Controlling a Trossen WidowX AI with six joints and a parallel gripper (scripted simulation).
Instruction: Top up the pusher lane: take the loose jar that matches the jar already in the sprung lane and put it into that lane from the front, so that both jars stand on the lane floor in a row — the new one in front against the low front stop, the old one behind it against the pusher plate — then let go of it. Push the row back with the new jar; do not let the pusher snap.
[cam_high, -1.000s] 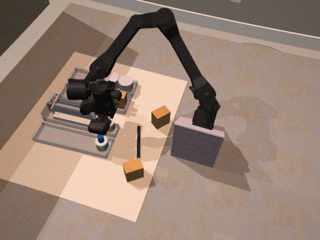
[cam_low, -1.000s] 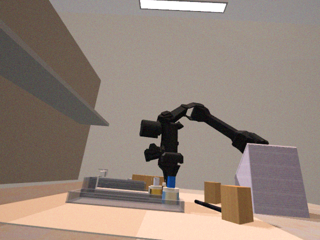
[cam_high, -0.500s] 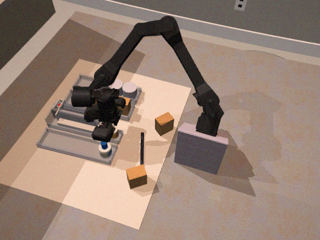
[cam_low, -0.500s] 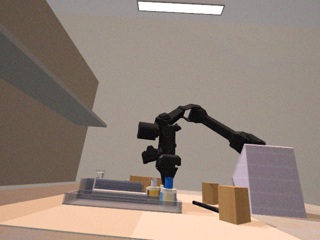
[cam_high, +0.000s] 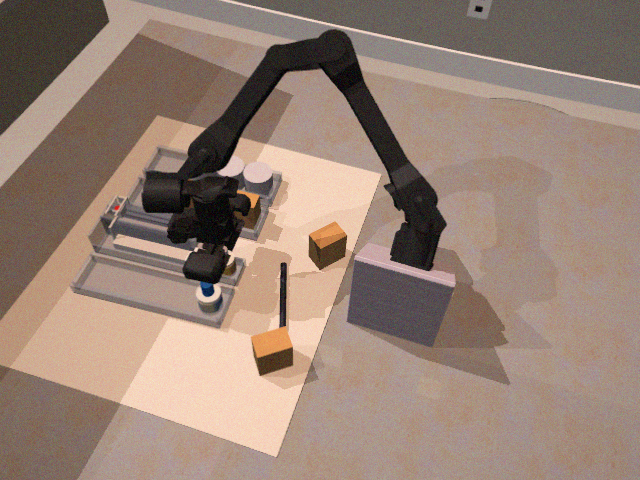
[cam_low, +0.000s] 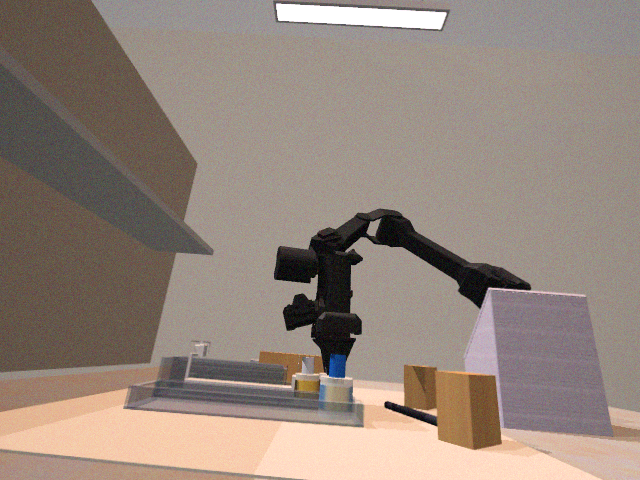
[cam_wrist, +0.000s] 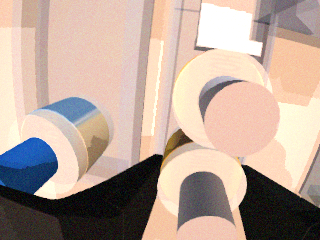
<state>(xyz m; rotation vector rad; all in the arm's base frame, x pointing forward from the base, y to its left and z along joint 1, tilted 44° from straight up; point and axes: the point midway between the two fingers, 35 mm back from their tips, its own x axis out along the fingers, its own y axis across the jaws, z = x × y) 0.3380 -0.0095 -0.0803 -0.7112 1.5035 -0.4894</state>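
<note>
Now: the blue-lidded jar 80 mm to the left of my gripper tip, 10 mm behind it and 10 mm above it. The rest, counted from my gripper tip: black rod 120 mm behind, 30 mm below, 10 mm to the left.
</note>
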